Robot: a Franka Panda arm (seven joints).
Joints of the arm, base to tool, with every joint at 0 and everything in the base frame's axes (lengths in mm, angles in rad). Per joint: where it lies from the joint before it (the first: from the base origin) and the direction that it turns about. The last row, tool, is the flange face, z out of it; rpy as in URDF.
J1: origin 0 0 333 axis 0 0 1
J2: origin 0 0 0 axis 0 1 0
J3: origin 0 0 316 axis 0 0 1
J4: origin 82.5 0 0 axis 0 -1 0
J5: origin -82.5 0 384 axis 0 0 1
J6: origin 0 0 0 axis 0 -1 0
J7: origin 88 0 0 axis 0 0 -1
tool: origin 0 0 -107 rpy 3.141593 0 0
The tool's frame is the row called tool.
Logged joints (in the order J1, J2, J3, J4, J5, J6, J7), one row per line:
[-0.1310, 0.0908, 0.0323, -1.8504, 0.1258, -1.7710, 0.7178]
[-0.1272, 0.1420, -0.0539, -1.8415, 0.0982, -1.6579, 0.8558]
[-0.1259, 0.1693, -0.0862, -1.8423, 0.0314, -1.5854, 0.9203]
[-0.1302, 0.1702, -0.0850, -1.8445, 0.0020, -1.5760, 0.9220]
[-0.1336, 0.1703, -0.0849, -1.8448, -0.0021, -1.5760, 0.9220]
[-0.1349, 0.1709, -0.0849, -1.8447, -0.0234, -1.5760, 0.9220]
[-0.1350, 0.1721, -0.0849, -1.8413, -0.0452, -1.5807, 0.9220]
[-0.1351, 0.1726, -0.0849, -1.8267, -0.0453, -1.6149, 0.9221]
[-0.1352, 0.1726, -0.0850, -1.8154, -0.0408, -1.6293, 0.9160]
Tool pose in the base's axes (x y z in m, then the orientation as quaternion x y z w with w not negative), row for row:
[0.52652, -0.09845, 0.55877, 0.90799, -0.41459, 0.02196, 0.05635]
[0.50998, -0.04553, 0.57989, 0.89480, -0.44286, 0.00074, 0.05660]
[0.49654, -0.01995, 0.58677, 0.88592, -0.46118, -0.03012, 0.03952]
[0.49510, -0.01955, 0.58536, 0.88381, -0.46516, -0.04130, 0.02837]
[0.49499, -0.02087, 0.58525, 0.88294, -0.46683, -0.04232, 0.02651]
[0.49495, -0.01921, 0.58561, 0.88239, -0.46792, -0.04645, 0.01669]
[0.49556, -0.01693, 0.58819, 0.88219, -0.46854, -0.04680, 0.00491]
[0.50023, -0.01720, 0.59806, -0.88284, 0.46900, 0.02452, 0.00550]
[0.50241, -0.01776, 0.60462, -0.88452, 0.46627, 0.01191, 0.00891]
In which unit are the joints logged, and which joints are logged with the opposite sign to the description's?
The joints are logged in radians. Opposite sign: J2, J3, J5, J6.
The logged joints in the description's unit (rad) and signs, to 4 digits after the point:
[-0.1310, -0.0908, -0.0323, -1.8504, -0.1258, 1.7710, 0.7178]
[-0.1272, -0.1420, 0.0539, -1.8415, -0.0982, 1.6579, 0.8558]
[-0.1259, -0.1693, 0.0862, -1.8423, -0.0314, 1.5854, 0.9203]
[-0.1302, -0.1702, 0.0850, -1.8445, -0.0020, 1.5760, 0.9220]
[-0.1336, -0.1703, 0.0849, -1.8448, 0.0021, 1.5760, 0.9220]
[-0.1349, -0.1709, 0.0849, -1.8447, 0.0234, 1.5760, 0.9220]
[-0.1350, -0.1721, 0.0849, -1.8413, 0.0452, 1.5807, 0.9220]
[-0.1351, -0.1726, 0.0849, -1.8267, 0.0453, 1.6149, 0.9221]
[-0.1352, -0.1726, 0.0850, -1.8154, 0.0408, 1.6293, 0.9160]

